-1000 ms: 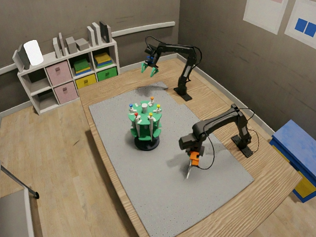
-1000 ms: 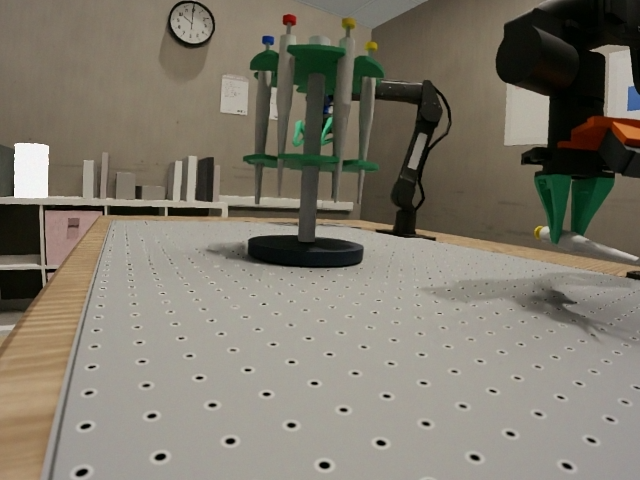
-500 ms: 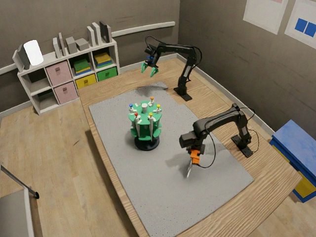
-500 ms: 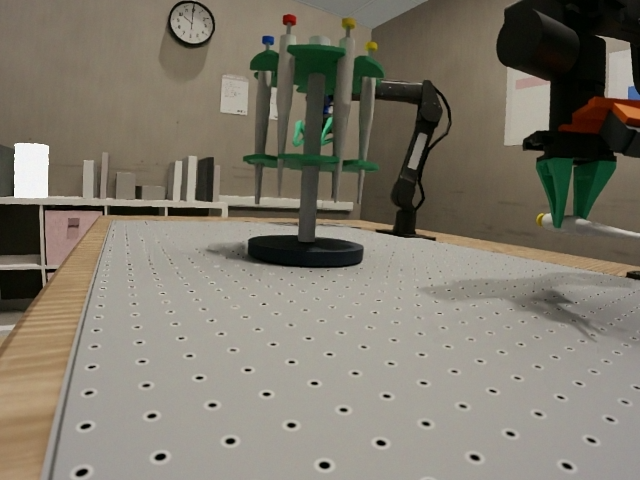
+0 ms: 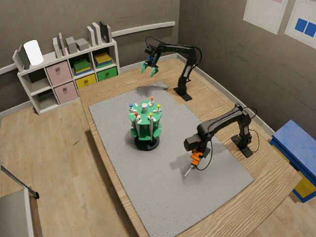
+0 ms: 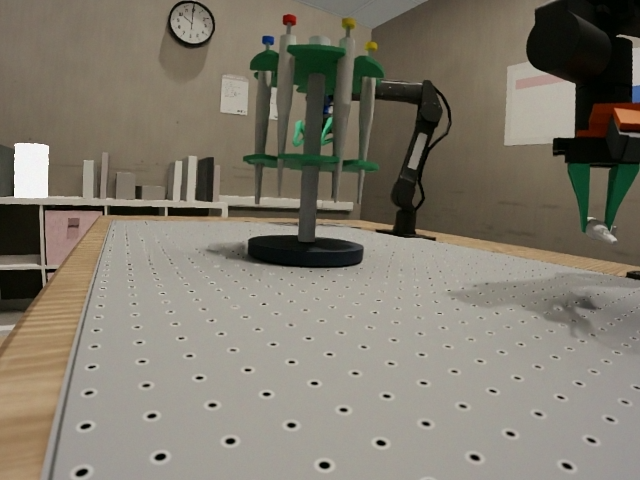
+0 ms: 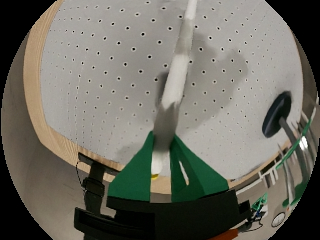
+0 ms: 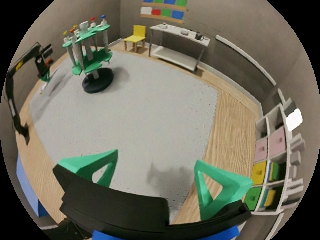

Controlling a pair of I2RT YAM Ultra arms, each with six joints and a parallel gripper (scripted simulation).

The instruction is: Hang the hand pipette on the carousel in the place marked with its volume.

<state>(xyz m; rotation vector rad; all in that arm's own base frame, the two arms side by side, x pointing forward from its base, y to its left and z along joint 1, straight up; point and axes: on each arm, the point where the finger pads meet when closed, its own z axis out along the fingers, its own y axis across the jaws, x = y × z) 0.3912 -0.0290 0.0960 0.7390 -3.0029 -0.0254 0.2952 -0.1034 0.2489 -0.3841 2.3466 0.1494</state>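
Now: left hand 20 mm to the right of the hand pipette, 10 mm short of it and 10 mm above it.
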